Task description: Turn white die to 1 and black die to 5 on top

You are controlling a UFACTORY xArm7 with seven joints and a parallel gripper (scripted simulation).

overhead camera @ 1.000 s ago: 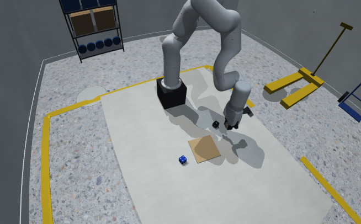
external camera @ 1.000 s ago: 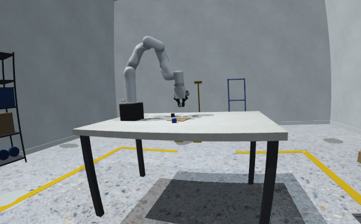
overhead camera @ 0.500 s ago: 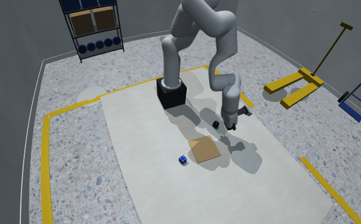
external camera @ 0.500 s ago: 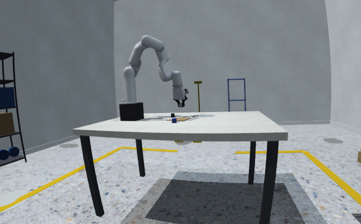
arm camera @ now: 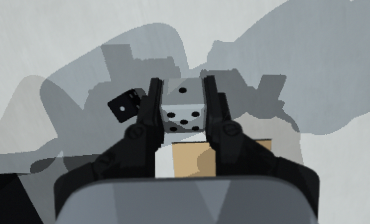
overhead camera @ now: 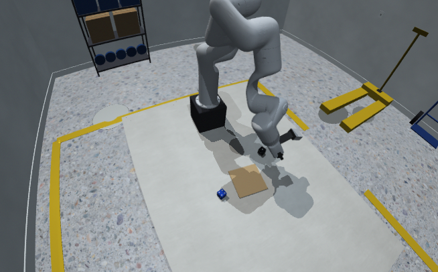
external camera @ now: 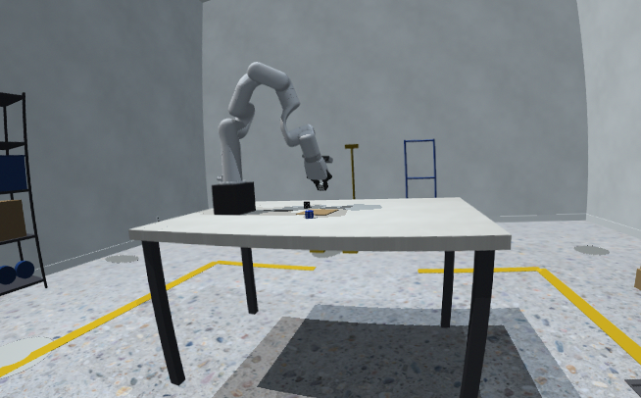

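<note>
The black die is 90 mm below my hand and 80 mm behind it. The rest, counted from my hand: blue die: 300 mm to the right, 90 mm below, 10 mm ahead; white die: 10 mm below; tan mat: 150 mm to the right, 100 mm below, 10 mm ahead.
</note>
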